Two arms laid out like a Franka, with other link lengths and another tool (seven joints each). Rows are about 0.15 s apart.
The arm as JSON. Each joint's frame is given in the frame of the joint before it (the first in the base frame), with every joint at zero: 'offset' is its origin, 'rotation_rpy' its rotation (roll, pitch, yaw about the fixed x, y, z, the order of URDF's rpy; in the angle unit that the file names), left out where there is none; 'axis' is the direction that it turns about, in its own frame. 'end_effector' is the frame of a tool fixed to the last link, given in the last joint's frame.
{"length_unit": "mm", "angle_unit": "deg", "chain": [
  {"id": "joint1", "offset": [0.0, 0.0, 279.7], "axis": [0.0, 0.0, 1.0]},
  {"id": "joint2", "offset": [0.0, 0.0, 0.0], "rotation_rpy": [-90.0, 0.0, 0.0], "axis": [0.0, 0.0, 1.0]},
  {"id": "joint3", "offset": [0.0, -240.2, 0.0], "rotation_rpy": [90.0, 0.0, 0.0], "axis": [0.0, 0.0, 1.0]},
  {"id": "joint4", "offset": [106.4, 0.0, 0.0], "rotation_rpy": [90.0, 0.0, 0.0], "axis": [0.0, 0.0, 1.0]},
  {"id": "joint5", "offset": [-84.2, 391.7, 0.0], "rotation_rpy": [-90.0, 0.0, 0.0], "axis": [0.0, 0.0, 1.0]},
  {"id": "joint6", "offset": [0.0, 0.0, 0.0], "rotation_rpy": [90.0, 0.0, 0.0], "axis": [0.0, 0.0, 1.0]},
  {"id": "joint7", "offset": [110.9, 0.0, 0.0], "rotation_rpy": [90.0, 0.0, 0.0], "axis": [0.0, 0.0, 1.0]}
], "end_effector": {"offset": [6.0, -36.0, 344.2], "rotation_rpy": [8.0, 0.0, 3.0]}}
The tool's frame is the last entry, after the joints.
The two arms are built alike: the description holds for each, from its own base.
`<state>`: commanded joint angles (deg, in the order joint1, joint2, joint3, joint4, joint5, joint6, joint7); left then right.
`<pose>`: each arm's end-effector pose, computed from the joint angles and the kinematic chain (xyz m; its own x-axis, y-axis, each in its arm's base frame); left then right.
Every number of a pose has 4 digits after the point.
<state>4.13 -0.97 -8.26 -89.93 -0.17 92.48 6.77 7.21 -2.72 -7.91 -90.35 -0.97 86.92 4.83</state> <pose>0.6352 -0.0117 0.2767 0.9689 -0.2401 0.0604 -0.2291 -0.9620 -0.1487 0.5987 0.0222 0.2787 0.9888 -0.1490 -0.0113 -0.1492 -0.9806 -0.1272</pose>
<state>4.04 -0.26 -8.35 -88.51 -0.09 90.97 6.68 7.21 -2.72 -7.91 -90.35 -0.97 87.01 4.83</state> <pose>0.6323 -0.0130 0.2784 0.9692 -0.2417 0.0469 -0.2327 -0.9615 -0.1460 0.5993 0.0222 0.2789 0.9888 -0.1490 -0.0098 -0.1490 -0.9806 -0.1274</pose>
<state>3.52 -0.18 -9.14 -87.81 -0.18 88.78 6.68 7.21 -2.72 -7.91 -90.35 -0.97 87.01 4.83</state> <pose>0.6218 -0.0271 0.2787 0.9643 -0.2639 0.0202 -0.2587 -0.9558 -0.1399 0.5993 0.0222 0.2789 0.9888 -0.1490 -0.0098 -0.1490 -0.9806 -0.1274</pose>
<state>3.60 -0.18 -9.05 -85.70 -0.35 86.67 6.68 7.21 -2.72 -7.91 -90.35 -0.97 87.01 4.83</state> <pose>0.6179 -0.0259 0.2929 0.9650 -0.2613 0.0207 -0.2562 -0.9569 -0.1370 0.5993 0.0222 0.2789 0.9888 -0.1490 -0.0098 -0.1490 -0.9806 -0.1274</pose>
